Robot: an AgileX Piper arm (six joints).
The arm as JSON. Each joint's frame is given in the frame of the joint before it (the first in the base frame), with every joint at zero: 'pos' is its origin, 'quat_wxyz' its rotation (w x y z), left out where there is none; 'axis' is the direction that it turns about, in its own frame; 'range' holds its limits. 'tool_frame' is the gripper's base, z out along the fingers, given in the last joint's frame.
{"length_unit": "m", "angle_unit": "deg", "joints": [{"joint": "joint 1", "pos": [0.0, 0.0, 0.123], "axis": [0.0, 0.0, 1.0], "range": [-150.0, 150.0]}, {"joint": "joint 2", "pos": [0.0, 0.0, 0.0], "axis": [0.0, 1.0, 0.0], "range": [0.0, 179.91]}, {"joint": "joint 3", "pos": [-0.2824, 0.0, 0.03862], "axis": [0.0, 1.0, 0.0], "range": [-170.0, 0.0]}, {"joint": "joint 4", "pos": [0.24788, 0.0, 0.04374], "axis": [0.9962, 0.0, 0.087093], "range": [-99.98, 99.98]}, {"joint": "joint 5", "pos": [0.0, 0.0, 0.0], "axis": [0.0, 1.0, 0.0], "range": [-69.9, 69.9]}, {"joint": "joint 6", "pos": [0.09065, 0.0, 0.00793], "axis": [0.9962, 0.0, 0.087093], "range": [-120.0, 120.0]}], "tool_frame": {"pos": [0.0, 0.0, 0.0], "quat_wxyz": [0.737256, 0.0, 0.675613, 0.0]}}
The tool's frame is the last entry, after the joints.
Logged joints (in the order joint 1, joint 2, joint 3, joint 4, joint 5, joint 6), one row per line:
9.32 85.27 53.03 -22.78 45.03 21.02
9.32 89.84 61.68 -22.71 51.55 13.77
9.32 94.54 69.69 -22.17 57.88 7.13
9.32 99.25 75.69 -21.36 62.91 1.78
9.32 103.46 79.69 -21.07 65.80 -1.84
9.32 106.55 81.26 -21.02 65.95 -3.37
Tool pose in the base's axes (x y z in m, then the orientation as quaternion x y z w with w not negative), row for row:
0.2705 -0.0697 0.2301 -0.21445 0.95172 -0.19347 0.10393
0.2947 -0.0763 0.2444 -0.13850 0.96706 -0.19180 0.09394
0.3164 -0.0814 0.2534 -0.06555 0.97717 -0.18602 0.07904
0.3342 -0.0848 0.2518 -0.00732 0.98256 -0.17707 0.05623
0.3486 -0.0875 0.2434 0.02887 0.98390 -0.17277 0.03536
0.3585 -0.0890 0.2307 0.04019 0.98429 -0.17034 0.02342
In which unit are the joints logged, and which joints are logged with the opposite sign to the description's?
The joints are logged in degrees. Opposite sign: joint 1, joint 3, joint 6.
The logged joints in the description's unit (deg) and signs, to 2 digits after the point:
-9.32 85.27 -53.03 -22.78 45.03 -21.02
-9.32 89.84 -61.68 -22.71 51.55 -13.77
-9.32 94.54 -69.69 -22.17 57.88 -7.13
-9.32 99.25 -75.69 -21.36 62.91 -1.78
-9.32 103.46 -79.69 -21.07 65.80 1.84
-9.32 106.55 -81.26 -21.02 65.95 3.37

